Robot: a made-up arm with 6 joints.
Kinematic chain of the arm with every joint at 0, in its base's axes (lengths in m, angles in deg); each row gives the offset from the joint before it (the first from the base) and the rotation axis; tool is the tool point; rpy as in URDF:
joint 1: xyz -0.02 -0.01 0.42 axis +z
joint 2: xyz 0.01 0 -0.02 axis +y
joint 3: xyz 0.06 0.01 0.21 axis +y
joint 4: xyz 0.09 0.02 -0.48 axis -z
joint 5: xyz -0.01 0.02 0 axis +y
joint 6: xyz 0.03 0 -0.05 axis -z
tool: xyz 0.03 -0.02 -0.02 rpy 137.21 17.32 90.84
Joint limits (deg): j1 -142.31..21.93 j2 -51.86..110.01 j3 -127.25..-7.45 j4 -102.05..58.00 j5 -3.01..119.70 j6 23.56..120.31
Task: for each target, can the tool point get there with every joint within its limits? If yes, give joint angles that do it. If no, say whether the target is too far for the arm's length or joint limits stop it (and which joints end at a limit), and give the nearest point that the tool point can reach.
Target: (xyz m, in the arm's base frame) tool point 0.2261 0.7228 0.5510
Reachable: no: joint limits stop it (at a limit: joint 2, joint 3, joint 6) | nearest point 0.1000 0.3473 0.3386 | short by 0.450 m
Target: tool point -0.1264 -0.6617 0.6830
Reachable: yes | joints -102.18 11.77 -103.29 37.66 7.62 99.44
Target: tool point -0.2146 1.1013 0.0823
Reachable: no: too far | nearest point -0.0860 0.3671 0.1897 | short by 0.753 m
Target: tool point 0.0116 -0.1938 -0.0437
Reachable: yes | joints -104.08 67.65 -58.12 42.47 108.96 81.78
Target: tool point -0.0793 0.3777 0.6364
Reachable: no: joint limits stop it (at a limit: joint 2, joint 3, joint 6) | nearest point -0.0689 0.3094 0.3814 | short by 0.264 m
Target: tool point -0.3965 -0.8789 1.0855
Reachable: no: too far | nearest point -0.2732 -0.5944 0.8587 | short by 0.384 m
